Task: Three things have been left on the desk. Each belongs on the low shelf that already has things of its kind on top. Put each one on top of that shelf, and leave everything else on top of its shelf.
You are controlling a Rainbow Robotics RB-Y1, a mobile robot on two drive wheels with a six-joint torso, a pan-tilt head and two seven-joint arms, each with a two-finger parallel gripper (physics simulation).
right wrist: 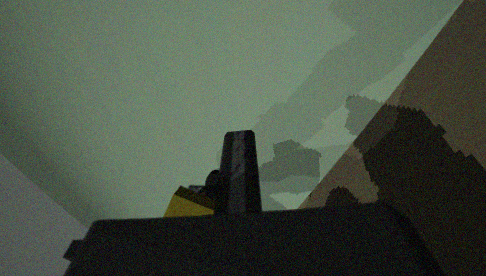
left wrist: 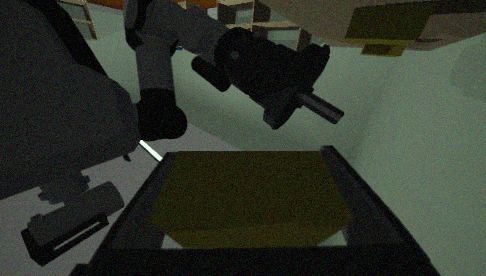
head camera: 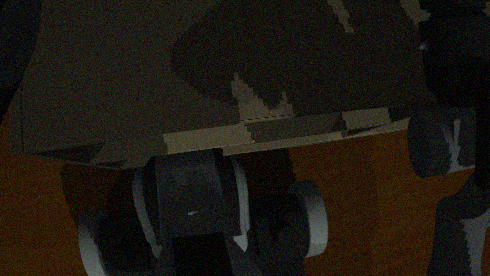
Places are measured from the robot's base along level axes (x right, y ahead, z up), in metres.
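Pixels of known places: left gripper, fingertip midpoint: (left wrist: pixel 248 157); right gripper, fingertip midpoint: (right wrist: pixel 240 141) (left wrist: pixel 340 119).
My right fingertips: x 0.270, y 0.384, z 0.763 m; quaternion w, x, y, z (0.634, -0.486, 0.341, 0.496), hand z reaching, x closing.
For each thing: its top centre in the pictures, then the offset to it from my right fingertips. "spot": a spot on its surface instead. Level surfaces: height alone.
- second yellow block, top centre: (left wrist: pixel 376 41) dx +0.184, dy -0.002, dz -0.107 m
- yellow thing, surface spot: (right wrist: pixel 187 206) spot: dx -0.106, dy -0.008, dz +0.038 m
- low wooden shelf, surface height: dz -0.152 m
- shadowed wooden surface, surface height: dz -0.152 m
- orange-brown floor, surface height: dz -0.762 m
My left gripper (left wrist: pixel 248 157) has its fingers wide apart, pressed to both sides of a yellow block (left wrist: pixel 250 190). The block fills the space between them. My right gripper (left wrist: pixel 340 119) (right wrist: pixel 240 141) is shut, with no thing between its fingers. A second yellow block (left wrist: pixel 390 22) shows at the wooden surface at the upper right of the left wrist view. Part of a yellow thing (right wrist: pixel 187 206) shows behind the right gripper; I cannot tell which block it is. A low wooden shelf (head camera: pixel 125 90) fills the top of the head view, with heavy shadows on it. The desk cannot be made out.
A wooden shelf unit (left wrist: pixel 304 40) stands at the top of the left wrist view. A shadowed wooden surface (right wrist: pixel 450 75) slants along the right of the right wrist view. The low shelf's front edge is close to my base, above the orange-brown floor (head camera: pixel 350 215). The views are dark.
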